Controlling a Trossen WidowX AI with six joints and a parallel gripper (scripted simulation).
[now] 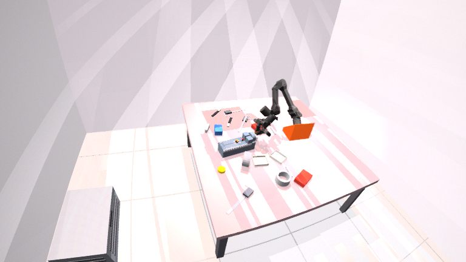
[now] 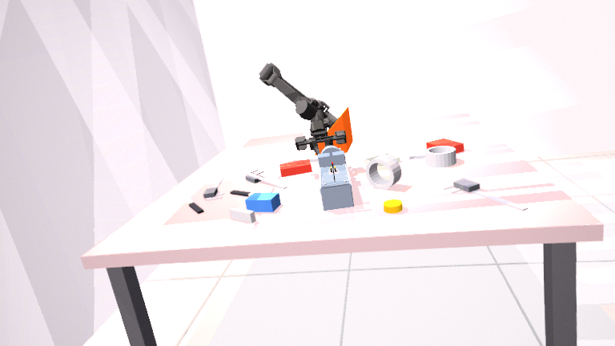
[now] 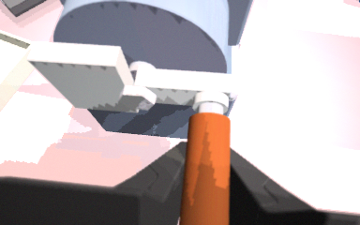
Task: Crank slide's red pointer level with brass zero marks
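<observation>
My gripper tip is 11 cm short of the red pointer, 5 cm to the right of it and 1 cm below it. Round my gripper tip: orange handle 2 cm behind, 2 cm above; yellow disc 31 cm ahead, 23 cm to the left, 6 cm below; blue block 23 cm ahead, 17 cm to the right, 5 cm below.
</observation>
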